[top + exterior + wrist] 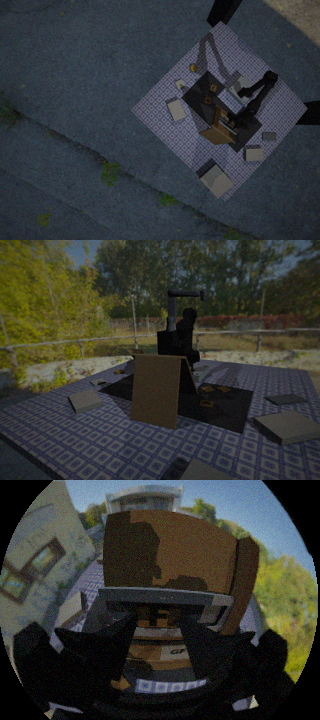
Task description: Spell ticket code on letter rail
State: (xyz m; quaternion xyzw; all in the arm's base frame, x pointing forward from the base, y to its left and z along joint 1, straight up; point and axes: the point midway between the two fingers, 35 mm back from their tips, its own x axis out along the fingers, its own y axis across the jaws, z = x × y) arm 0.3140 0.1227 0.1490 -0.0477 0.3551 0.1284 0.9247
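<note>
Now: gripper tip 3 cm short of the brown letter board, 3 cm to the left of it and 7 cm above it. Round my gripper tip: letter tile marked g: 5 cm behind, 28 cm to the right, 17 cm below; then letter tile marked f: right at my gripper tip; then dark mat: 14 cm behind, 11 cm to the right, 17 cm below.
</note>
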